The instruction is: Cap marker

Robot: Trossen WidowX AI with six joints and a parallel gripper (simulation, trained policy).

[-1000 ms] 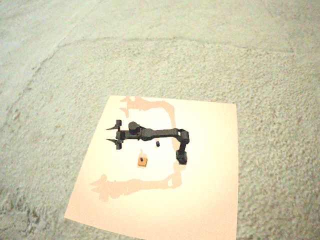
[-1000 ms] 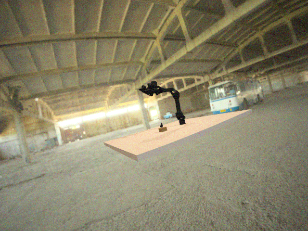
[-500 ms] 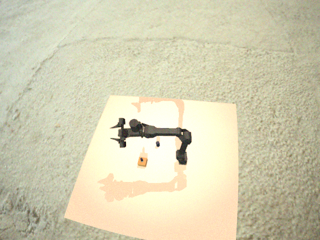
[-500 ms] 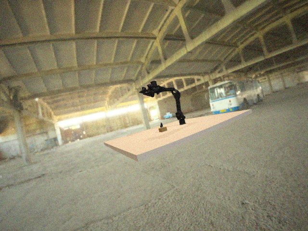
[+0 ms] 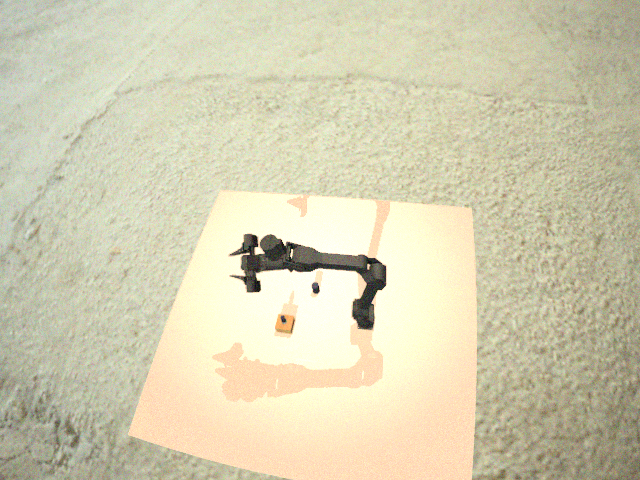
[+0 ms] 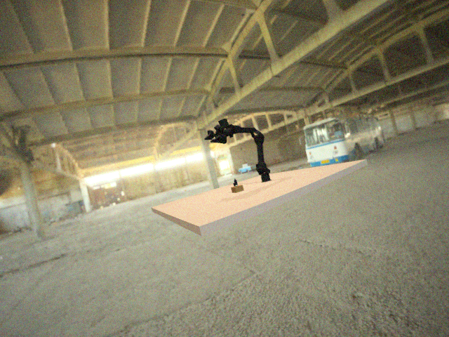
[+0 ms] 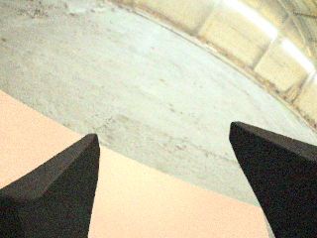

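Right now my gripper tip is 380 mm above the dark cap, 220 mm past it and 160 mm to the left of it. Also, from my gripper tip: holder block 380 mm below, 130 mm behind, 20 mm to the left.
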